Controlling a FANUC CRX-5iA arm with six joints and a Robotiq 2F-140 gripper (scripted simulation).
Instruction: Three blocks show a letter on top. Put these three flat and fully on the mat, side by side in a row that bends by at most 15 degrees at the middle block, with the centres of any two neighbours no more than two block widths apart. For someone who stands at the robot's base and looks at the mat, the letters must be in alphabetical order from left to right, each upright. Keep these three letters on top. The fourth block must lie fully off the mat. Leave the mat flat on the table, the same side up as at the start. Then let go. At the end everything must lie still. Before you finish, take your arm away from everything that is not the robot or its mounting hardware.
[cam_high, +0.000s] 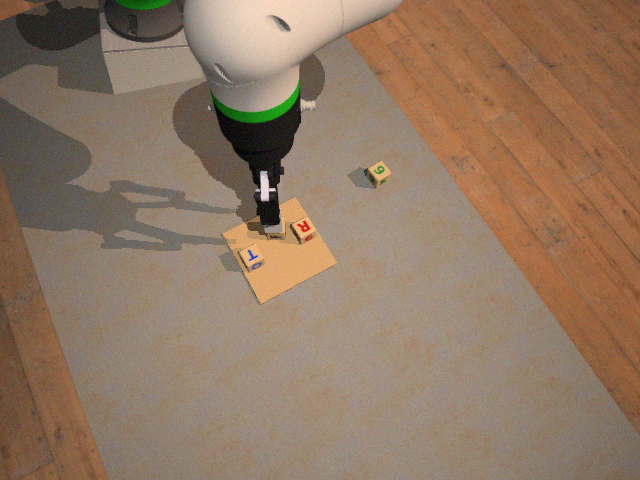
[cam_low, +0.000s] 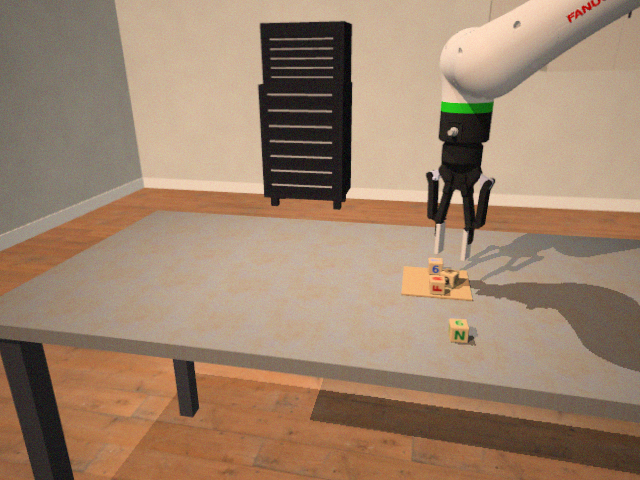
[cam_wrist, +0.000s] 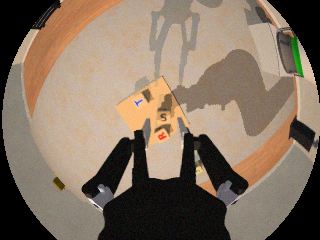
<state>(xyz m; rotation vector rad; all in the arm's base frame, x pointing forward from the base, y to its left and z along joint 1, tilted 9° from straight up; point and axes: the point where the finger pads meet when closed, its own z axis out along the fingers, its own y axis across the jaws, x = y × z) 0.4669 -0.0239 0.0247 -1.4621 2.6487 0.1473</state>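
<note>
My gripper is now 8 cm above the S block. Also, from my hand: tan mat: 10 cm below, 3 cm ahead, 1 cm to the right; then green-marked block: 20 cm to the left, 9 cm below, 1 cm ahead.
</note>
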